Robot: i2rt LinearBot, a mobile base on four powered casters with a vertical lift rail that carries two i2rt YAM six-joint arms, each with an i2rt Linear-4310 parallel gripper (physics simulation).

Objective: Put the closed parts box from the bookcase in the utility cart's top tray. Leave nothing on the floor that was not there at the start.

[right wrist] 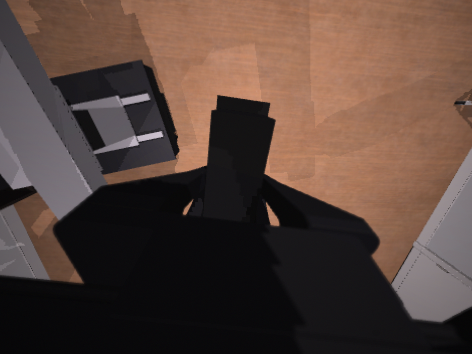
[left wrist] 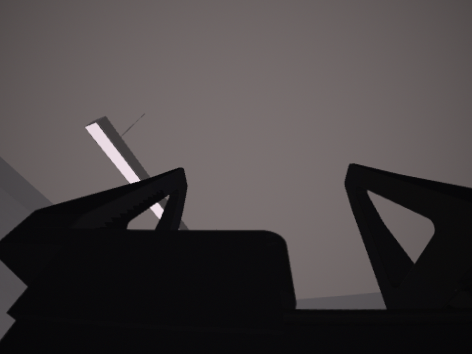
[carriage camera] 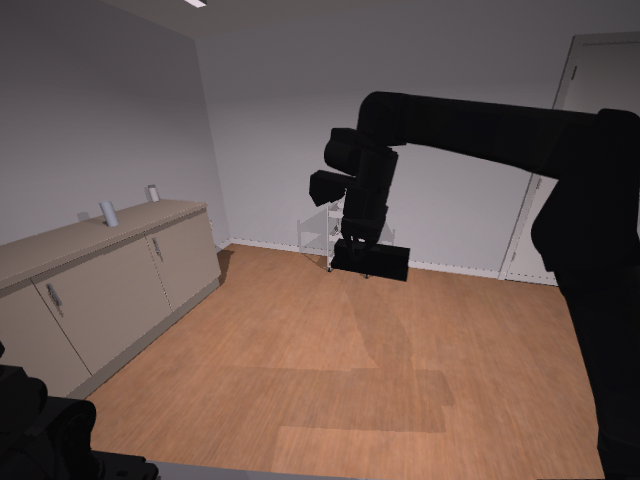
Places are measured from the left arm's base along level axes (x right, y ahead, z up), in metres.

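Where they show: left gripper, between the fingertips: [left wrist: 264,175]; right gripper, between the fingertips: [right wrist: 233,176] [carriage camera: 356,256].
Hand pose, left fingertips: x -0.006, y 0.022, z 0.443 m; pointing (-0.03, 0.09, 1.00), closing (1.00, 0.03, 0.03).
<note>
After its pixels a point has its place.
The closed parts box [carriage camera: 390,262] @(y 0.278, x 0.446, z 0.202 m) [right wrist: 237,150] @(y 0.320, x 0.363, z 0.221 m) is a long black box. My right gripper [carriage camera: 356,254] @(y 0.315, x 0.388, z 0.194 m) [right wrist: 233,176] @(y 0.315, x 0.388, z 0.194 m) is shut on it and holds it in the air above the floor; the box extends to the right of the fingers in the carriage view. The utility cart [carriage camera: 327,242] @(y 2.171, x 0.267, z -0.645 m) is white and stands far off by the back wall, behind the right arm and the box. Its top tray is mostly hidden by the arm. My left gripper [left wrist: 264,175] @(y 0.022, x -0.006, z 0.443 m) is open and empty, with the ceiling behind it in the left wrist view. The bookcase does not show in these views.
A beige cabinet [carriage camera: 113,289] @(y 1.000, x -1.051, z -0.435 m) runs along the left wall, with a blue-grey cylinder [carriage camera: 109,213] @(y 1.273, x -1.161, z -0.020 m) and a smaller white cylinder [carriage camera: 153,193] @(y 1.906, x -1.318, z -0.035 m) on top. A door frame [carriage camera: 562,80] @(y 2.066, x 2.097, z 0.793 m) is at the right. A dark platform with pale bars [right wrist: 142,120] shows low at the left of the right wrist view.
</note>
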